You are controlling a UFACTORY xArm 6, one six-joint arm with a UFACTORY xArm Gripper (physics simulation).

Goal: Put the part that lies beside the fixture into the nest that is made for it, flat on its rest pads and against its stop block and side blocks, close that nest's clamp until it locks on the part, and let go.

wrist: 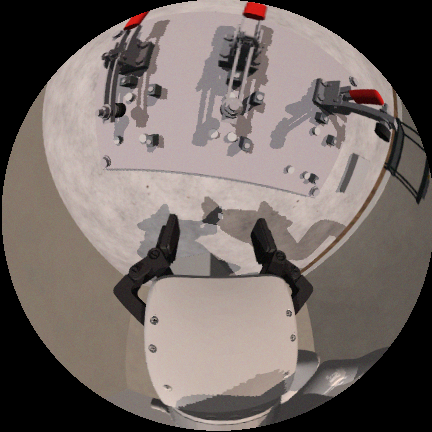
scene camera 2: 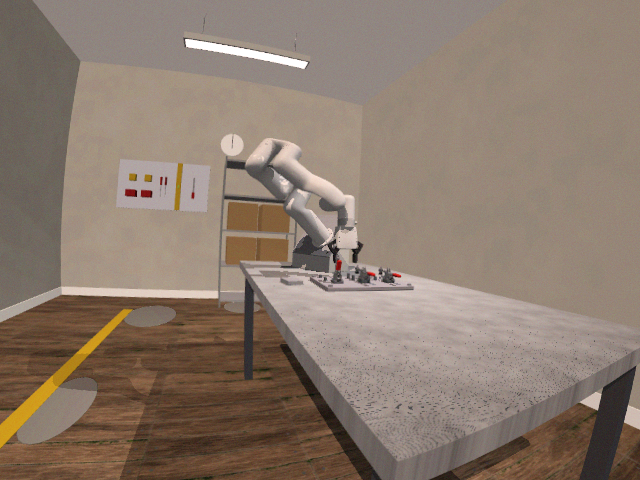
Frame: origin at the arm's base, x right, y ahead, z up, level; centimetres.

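Seen in the pictures: gripper, fingertip midpoint: point(wrist: 216, 224) point(scene camera 2: 345, 263); arm's base at its link origin: point(scene camera 2: 322, 238).
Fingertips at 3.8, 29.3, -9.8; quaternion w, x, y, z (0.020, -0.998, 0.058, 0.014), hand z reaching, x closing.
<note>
Pixels of each thing's top centre, then the offset from my fingertips to it, as dx, dy, dz. Level surfaces: height alone.
- part at its top centre: point(wrist: 358, 176) point(scene camera 2: 291, 279) +27.4, +5.7, -5.5
- middle clamp at its top centre: point(scene camera 2: 364, 266) +2.4, +17.5, +0.7
- far clamp at its top centre: point(scene camera 2: 389, 268) -8.4, +19.5, +0.2
- table at its surface level: dz -7.0
The part point(scene camera 2: 291, 281) point(wrist: 358, 173) is a flat grey block lying on the table beside the fixture plate point(scene camera 2: 372, 287) point(wrist: 185, 162). The plate carries three nests of light pads and dark blocks, each with a red-handled clamp. One clamp point(scene camera 2: 338, 276) point(wrist: 327, 95) has its handle upright and its arm raised. The middle clamp point(scene camera 2: 364, 275) point(wrist: 242, 57) and the far clamp point(scene camera 2: 388, 275) point(wrist: 127, 55) have their handles laid back and arms lowered. My gripper point(scene camera 2: 345, 260) point(wrist: 216, 224) is open and empty, above the table by the plate's edge. Which nest matches the part I cannot tell.
The table point(scene camera 2: 439, 330) point(wrist: 70, 145) extends around the plate. In the wrist view, a dark-framed object point(wrist: 396, 150) shows beyond the table edge at right. Shelves with brown boxes point(scene camera 2: 242, 215) stand behind the arm. Gripper shadows fall on the table.
</note>
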